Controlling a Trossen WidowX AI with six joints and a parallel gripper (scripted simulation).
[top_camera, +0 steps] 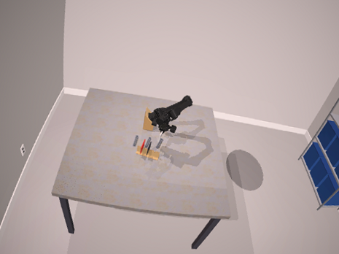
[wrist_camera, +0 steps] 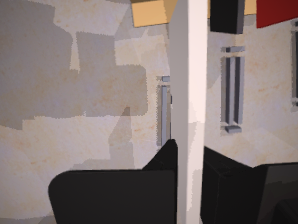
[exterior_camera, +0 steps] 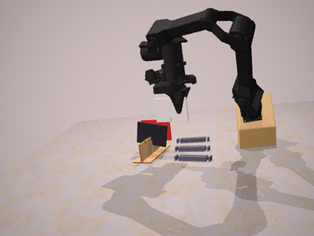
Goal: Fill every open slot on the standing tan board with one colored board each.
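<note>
Now: gripper tip 10 cm short of the dark navy board, 9 cm to the left of it and 9 cm above it. The rest, counted from my gripper tip: red board: 14 cm to the right, 9 cm below, 9 cm ahead; white board: 2 cm ahead, 1 cm to the right; tan board: 12 cm below, 11 cm ahead, 9 cm to the right.
</note>
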